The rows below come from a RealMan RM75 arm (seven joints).
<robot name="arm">
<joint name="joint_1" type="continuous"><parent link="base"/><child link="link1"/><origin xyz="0 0 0.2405" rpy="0 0 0"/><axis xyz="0 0 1"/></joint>
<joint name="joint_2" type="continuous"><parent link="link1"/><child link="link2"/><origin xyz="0 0 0" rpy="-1.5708 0 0"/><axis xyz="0 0 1"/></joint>
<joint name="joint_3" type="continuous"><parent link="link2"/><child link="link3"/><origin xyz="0 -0.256 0" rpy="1.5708 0 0"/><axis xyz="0 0 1"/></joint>
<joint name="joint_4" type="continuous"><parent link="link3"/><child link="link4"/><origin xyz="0 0 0" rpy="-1.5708 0 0"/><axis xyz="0 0 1"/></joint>
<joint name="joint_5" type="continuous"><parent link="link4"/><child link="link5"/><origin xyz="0 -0.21 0" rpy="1.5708 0 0"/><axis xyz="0 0 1"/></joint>
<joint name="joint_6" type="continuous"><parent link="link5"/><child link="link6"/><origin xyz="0 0 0" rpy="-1.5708 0 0"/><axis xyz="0 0 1"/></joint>
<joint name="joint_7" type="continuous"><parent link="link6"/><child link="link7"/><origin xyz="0 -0.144 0" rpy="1.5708 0 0"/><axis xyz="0 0 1"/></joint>
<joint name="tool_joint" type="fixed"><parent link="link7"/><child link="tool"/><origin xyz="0 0 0" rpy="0 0 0"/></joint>
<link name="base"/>
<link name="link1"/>
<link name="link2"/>
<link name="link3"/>
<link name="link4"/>
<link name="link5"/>
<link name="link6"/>
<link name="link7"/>
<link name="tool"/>
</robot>
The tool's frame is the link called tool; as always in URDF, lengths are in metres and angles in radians. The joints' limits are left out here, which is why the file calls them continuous.
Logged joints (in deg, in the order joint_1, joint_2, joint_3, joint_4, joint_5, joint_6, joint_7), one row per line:
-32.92, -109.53, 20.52, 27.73, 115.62, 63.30, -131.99
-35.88, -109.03, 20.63, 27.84, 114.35, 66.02, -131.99
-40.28, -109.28, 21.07, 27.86, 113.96, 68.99, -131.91
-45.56, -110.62, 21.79, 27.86, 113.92, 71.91, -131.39
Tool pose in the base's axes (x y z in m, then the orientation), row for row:
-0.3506, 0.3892, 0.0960, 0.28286, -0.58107, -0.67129, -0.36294
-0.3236, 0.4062, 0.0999, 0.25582, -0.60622, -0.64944, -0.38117
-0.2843, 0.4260, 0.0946, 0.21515, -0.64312, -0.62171, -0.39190
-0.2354, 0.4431, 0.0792, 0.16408, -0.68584, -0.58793, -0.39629
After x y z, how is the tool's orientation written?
As a quaternion, w x y z.
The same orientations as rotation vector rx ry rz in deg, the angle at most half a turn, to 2 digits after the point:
-89.14, -102.98, -55.68
-94.29, -101.01, -59.28
-102.17, -98.77, -62.26
-112.02, -96.02, -64.72

